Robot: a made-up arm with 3 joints.
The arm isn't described. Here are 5 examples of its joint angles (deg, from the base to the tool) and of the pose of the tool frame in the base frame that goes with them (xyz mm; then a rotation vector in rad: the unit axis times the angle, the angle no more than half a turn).
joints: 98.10 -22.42 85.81
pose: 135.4 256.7 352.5 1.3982 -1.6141 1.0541
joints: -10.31 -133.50 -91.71
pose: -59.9 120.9 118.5 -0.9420 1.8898 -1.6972
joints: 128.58 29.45 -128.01
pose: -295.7 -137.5 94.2 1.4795 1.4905 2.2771
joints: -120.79 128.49 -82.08
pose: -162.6 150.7 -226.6 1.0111 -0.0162 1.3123
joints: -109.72 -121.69 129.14
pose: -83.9 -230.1 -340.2 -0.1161 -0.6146 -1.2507
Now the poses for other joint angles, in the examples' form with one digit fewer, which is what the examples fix.
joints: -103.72 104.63 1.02
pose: -384 3 -36 1.604 1.244 1.242
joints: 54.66 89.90 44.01
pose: 250 -10 -176 -0.145 -0.147 1.565
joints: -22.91 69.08 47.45
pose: -162 56 -235 0.955 0.834 0.989
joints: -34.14 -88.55 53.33
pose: 112 -55 -399 0.276 -0.248 -1.536
